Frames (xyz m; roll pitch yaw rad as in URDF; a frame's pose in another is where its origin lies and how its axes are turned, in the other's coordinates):
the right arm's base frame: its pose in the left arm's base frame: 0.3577 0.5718 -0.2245 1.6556 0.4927 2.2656
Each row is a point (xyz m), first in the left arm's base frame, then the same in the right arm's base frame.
Working: the left arm's base frame: its pose in the right arm's base frame: -0.2914 0.0437 -0.6469 1.6931 -0.9126 -2.7443

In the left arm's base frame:
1: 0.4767 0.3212 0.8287
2: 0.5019 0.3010 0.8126
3: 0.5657 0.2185 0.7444
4: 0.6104 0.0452 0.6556
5: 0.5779 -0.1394 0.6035
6: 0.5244 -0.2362 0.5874
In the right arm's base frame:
1: -0.7349 0.7921 -0.1366
2: -0.7552 0.7636 -0.1277
3: -0.8147 0.6543 -0.1223
4: -0.9152 0.4936 -0.1855
5: -0.9972 0.3787 -0.3194
6: -1.0249 0.3370 -0.4193

